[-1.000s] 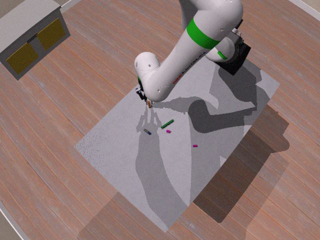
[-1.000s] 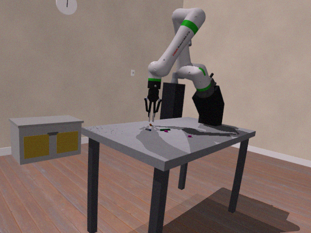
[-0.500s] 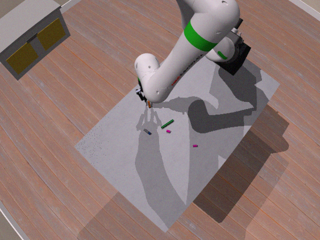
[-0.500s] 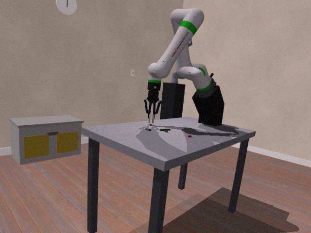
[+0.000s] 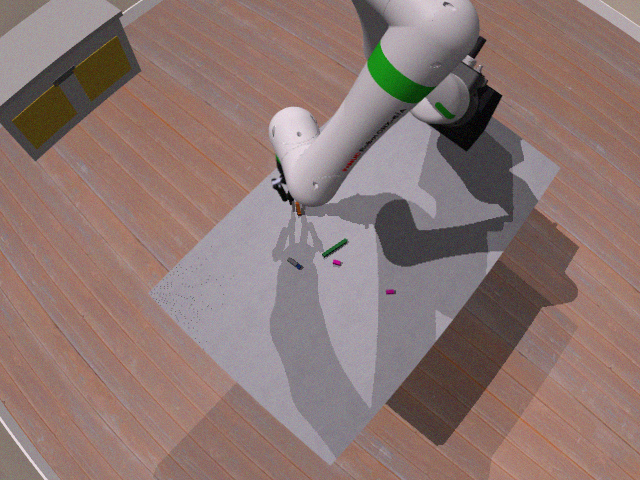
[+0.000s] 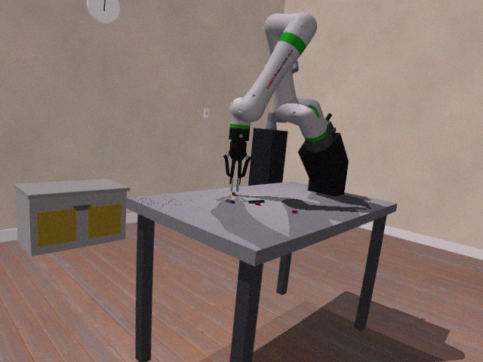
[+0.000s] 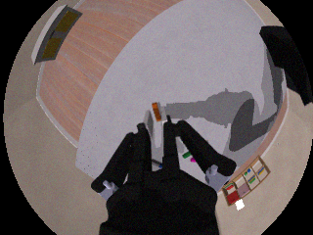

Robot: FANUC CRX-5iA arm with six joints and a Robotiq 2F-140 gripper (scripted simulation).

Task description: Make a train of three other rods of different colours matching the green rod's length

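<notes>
The orange rod is 5 cm below my hand. Also, from my hand: small blue rod: 13 cm ahead, 12 cm to the left, 5 cm below; grey rod: 13 cm ahead, 10 cm to the left, 5 cm below; green rod: 2 cm ahead, 16 cm to the left, 5 cm below.
</notes>
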